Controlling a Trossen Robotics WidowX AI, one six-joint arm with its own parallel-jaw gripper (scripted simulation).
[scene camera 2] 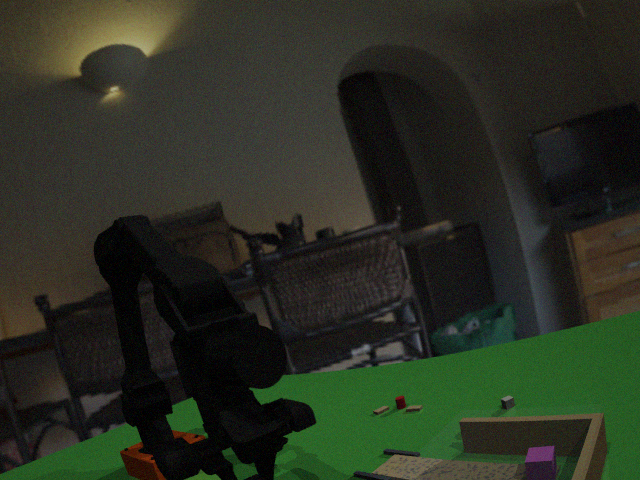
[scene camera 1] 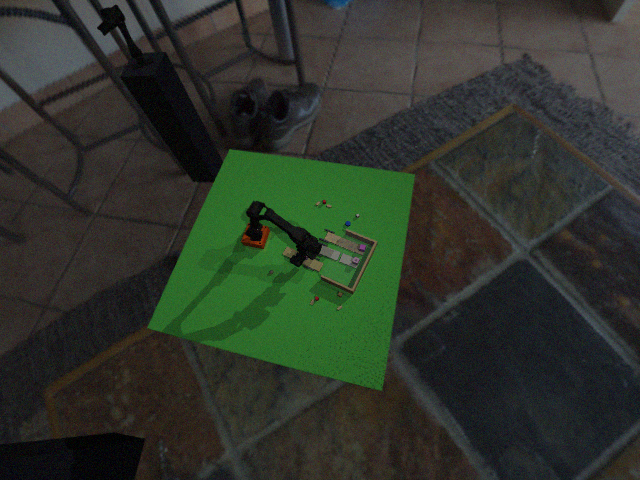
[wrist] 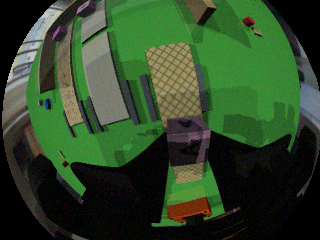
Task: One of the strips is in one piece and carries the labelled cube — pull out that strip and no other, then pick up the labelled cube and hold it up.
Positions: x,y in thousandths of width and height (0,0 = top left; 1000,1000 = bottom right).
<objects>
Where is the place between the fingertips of my gripper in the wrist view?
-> At 580,565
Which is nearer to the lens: the labelled cube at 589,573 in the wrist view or the tan cross-hatched strip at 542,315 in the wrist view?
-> The labelled cube.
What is my gripper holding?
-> A labelled cube.
</objects>
